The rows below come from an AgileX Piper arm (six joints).
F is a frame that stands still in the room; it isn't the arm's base.
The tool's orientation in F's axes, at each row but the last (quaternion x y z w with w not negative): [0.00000 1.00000 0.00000 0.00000]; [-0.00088 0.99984 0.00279 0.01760]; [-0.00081 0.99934 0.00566 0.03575]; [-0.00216 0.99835 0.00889 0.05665]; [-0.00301 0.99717 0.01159 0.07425]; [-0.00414 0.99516 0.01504 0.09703]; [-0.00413 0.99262 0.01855 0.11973]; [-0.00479 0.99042 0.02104 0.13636]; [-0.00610 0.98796 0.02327 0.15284]
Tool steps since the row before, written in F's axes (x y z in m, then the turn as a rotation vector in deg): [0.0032 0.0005 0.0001 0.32 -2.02 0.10]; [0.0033 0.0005 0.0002 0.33 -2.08 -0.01]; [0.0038 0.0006 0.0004 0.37 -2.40 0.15]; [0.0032 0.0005 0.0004 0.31 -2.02 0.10]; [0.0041 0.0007 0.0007 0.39 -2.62 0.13]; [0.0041 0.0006 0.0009 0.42 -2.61 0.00]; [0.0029 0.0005 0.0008 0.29 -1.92 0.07]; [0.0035 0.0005 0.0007 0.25 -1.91 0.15]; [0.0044 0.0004 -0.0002 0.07 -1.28 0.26]
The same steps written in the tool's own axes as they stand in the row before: [-0.0032 0.0005 -0.0001 -0.32 -2.02 -0.10]; [-0.0033 0.0005 -0.0001 -0.33 -2.08 0.01]; [-0.0038 0.0006 -0.0001 -0.38 -2.40 -0.15]; [-0.0032 0.0005 0.0000 -0.31 -2.02 -0.10]; [-0.0042 0.0007 -0.0001 -0.39 -2.62 -0.13]; [-0.0042 0.0006 -0.0001 -0.40 -2.61 0.00]; [-0.0030 0.0005 -0.0001 -0.29 -1.92 -0.07]; [-0.0036 0.0005 0.0003 -0.27 -1.91 -0.16]; [-0.0041 0.0003 0.0015 -0.14 -1.27 -0.29]
